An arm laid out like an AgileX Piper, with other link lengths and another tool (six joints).
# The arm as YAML. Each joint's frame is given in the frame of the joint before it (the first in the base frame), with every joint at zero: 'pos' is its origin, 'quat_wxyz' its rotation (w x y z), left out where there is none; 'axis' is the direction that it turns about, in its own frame. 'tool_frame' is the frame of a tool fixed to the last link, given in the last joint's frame.
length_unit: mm
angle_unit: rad
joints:
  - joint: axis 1
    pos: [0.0, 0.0, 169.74]
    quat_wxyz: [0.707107, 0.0, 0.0, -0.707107]
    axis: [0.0, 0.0, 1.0]
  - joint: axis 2
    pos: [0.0, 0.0, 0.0]
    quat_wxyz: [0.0, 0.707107, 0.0, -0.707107]
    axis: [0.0, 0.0, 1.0]
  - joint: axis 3
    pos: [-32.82, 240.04, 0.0]
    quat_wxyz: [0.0, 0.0, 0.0, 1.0]
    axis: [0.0, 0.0, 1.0]
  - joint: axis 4
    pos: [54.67, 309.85, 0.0]
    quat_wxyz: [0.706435, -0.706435, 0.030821, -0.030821]
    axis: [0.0, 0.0, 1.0]
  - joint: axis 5
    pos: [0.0, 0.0, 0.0]
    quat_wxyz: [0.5, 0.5, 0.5, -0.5]
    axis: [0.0, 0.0, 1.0]
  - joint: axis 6
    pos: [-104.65, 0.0, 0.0]
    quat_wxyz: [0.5, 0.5, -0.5, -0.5]
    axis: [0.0, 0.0, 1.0]
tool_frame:
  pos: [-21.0, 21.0, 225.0]
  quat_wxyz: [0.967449, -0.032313, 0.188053, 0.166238]
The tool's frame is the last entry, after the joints.
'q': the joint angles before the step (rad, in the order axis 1, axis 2, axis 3, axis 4, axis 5, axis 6). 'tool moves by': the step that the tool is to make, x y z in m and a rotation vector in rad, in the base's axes. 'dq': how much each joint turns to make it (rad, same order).
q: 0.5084, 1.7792, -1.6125, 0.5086, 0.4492, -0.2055
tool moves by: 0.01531, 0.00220, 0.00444, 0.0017, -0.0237, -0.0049
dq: -0.0070, 0.0508, -0.0614, 0.0036, -0.0089, -0.0152
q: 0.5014, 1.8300, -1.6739, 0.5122, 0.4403, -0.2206
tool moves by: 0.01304, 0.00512, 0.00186, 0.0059, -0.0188, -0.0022
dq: -0.0016, 0.0521, -0.0570, 0.0099, -0.0129, -0.0151
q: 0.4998, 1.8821, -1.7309, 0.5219, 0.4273, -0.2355
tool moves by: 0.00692, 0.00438, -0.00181, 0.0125, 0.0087, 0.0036
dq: -0.0053, 0.0403, -0.0460, 0.0246, 0.0114, -0.0111
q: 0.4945, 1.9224, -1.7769, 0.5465, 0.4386, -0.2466
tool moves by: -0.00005, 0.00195, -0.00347, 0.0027, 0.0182, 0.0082
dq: -0.0045, 0.0157, -0.0213, 0.0117, 0.0243, -0.0016
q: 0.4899, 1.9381, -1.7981, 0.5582, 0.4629, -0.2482
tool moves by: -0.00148, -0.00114, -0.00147, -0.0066, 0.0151, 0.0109
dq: -0.0085, 0.0061, -0.0188, 0.0023, 0.0349, -0.0023
